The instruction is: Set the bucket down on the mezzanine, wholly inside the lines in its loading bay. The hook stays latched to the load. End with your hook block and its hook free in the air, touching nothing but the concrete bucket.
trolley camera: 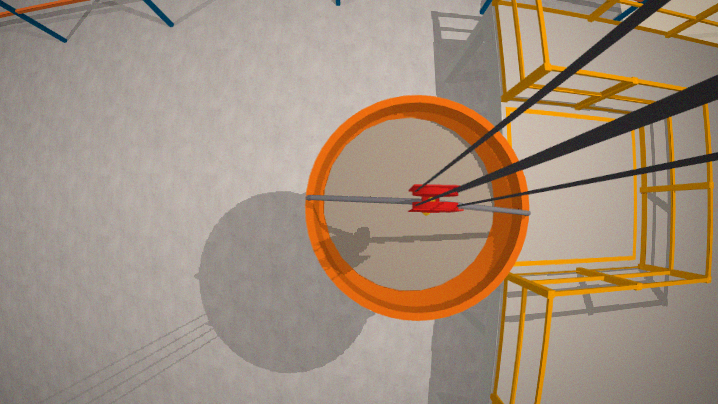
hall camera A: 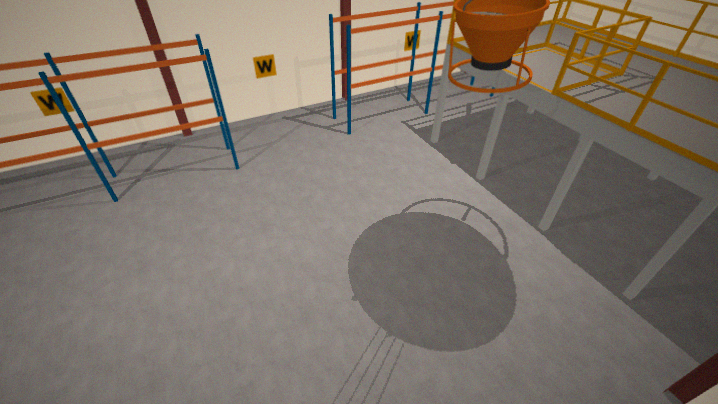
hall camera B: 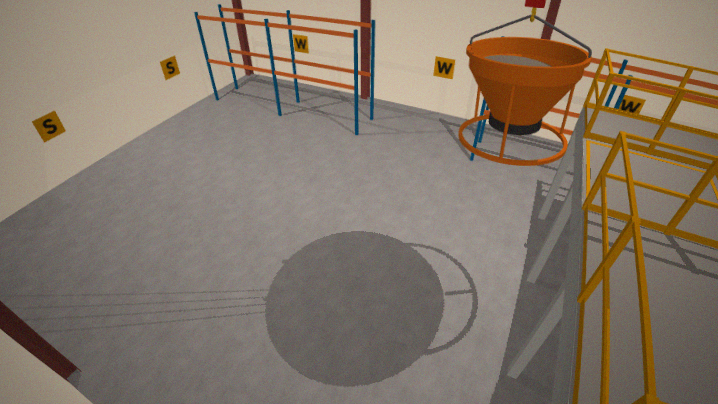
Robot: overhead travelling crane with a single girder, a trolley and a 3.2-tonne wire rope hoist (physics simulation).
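The orange concrete bucket (hall camera A: 487, 42) (hall camera B: 524, 92) (trolley camera: 419, 302) hangs upright in the air, filled with grey concrete. My hook (hall camera B: 533, 17) is latched to the grey bail at its top, under the red hook block (hall camera B: 534, 2) (trolley camera: 434, 198). Hook and block are out of frame in hall camera A. The mezzanine (hall camera A: 617, 149) (trolley camera: 602, 351) is right of the bucket. Its loading bay lines (trolley camera: 634, 200) lie between yellow rails. In the trolley camera the bucket's right rim overlaps the deck edge and the bay's near side. In hall camera B its foot ring is left of the deck edge.
Yellow guardrails (hall camera A: 647, 95) (hall camera B: 607, 321) (trolley camera: 522, 341) flank the bay, with another rail (trolley camera: 675, 186) behind it. Blue and orange racks (hall camera A: 228, 120) (hall camera B: 356, 82) stand by the wall. The bucket's shadow (hall camera A: 431, 281) (hall camera B: 351, 306) (trolley camera: 266, 281) lies on the floor.
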